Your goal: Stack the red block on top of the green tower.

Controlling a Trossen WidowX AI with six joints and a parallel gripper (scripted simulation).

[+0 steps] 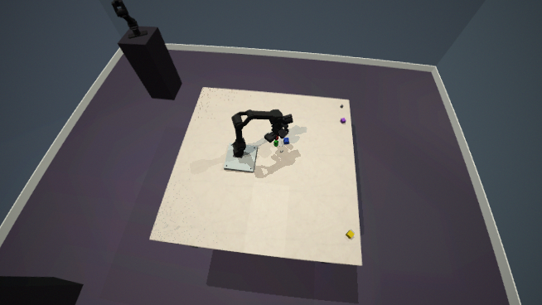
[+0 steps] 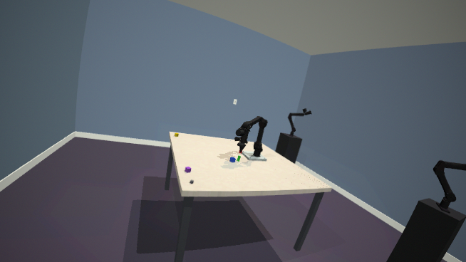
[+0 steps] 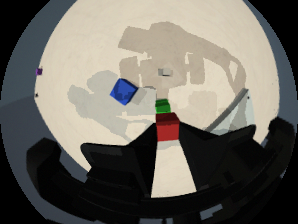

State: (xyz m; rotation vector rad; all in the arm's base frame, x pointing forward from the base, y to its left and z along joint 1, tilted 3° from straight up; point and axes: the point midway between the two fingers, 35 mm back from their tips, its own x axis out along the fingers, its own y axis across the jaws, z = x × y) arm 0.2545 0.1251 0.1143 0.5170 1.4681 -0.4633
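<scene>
My gripper tip is now 70 mm short of the blue block, 30 mm to the right of it and 70 mm above it. The rest, counted from my gripper tip: purple block: 510 mm ahead, 290 mm to the left, 70 mm below; then red block: right at my gripper tip; then small dark block: 510 mm ahead, 450 mm to the left, 80 mm below.
</scene>
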